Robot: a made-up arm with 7 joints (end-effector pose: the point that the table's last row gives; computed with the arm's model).
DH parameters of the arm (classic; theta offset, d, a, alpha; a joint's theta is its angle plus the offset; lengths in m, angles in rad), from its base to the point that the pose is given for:
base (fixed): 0 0 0 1.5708
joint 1: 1.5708 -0.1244 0 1.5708
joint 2: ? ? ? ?
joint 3: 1.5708 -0.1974 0 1.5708
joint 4: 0 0 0 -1.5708
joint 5: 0 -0.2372 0 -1.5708
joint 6: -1.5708 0 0 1.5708
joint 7: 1.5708 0 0 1.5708
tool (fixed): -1.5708 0 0 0
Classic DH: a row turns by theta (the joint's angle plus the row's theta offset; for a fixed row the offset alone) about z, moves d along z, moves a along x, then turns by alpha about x.
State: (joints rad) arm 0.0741 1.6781 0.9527 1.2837 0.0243 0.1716 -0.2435
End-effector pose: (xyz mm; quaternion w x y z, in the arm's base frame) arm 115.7 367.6 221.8 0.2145 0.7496 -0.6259 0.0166
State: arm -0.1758 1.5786 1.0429 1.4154 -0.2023 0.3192 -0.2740
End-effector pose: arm 151.9 356.9 180.5 0.2495 0.8104 -0.5293 -0.0297
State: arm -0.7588 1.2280 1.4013 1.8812 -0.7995 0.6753 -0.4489
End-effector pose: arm 143.0 316.9 95.5 0.0870 0.9525 -0.2886 -0.0431
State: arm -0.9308 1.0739 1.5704 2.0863 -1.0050 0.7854 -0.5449
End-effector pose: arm 114.8 293.5 85.4 0.0598 -0.9774 0.2018 0.0189
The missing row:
joint 2: 1.5708 0 0 1.5708
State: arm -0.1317 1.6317 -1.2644 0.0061 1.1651 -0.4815 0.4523
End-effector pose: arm 3.7 558.3 24.8 0.8175 0.5108 -0.0259 -0.2647
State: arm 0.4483 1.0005 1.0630 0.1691 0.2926 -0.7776 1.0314
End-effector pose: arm 105.7 506.2 -174.9 0.5254 0.2521 -0.8115 0.0438
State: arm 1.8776 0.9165 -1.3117 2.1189 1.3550 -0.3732 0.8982
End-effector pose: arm 175.2 63.9 109.9 0.0142 -0.3859 -0.5477 -0.7422
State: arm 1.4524 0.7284 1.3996 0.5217 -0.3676 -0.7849 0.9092
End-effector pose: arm 224.0 479.6 -6.4 0.1654 0.2887 -0.9344 0.1276
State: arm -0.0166 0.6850 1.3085 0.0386 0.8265 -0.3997 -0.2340
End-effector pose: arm -3.1 406.1 -330.8 0.3437 0.3746 -0.3001 0.8072
